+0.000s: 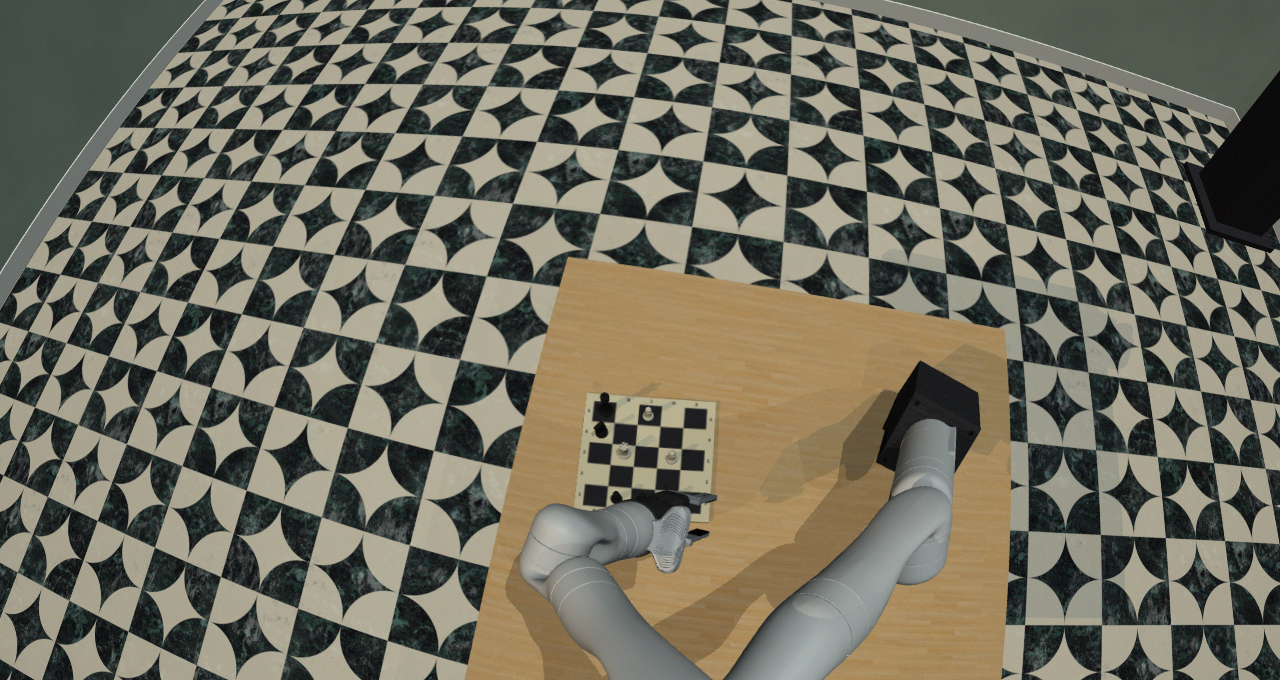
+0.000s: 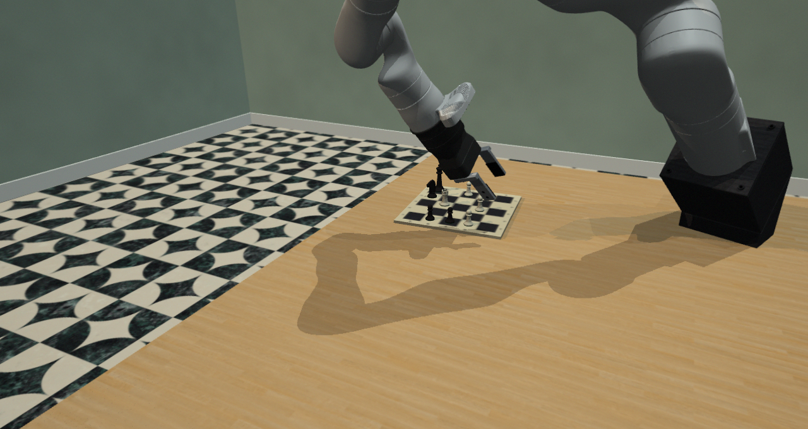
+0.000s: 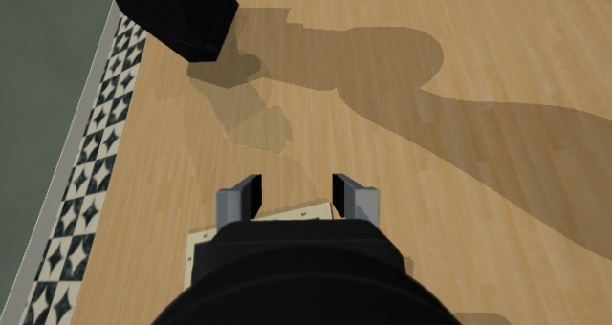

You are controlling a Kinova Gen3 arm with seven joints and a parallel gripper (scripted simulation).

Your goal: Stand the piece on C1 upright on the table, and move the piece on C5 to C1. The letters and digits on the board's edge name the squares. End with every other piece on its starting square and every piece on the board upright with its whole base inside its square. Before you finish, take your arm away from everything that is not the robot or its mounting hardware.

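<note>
The chessboard is 11 cm ahead of my hand, 12 cm to the right of it and 12 cm below it. From my hand the other things lie so: black knight 19 cm ahead, 15 cm to the right, 10 cm below; black king 19 cm ahead, 19 cm to the right, 9 cm below.
</note>
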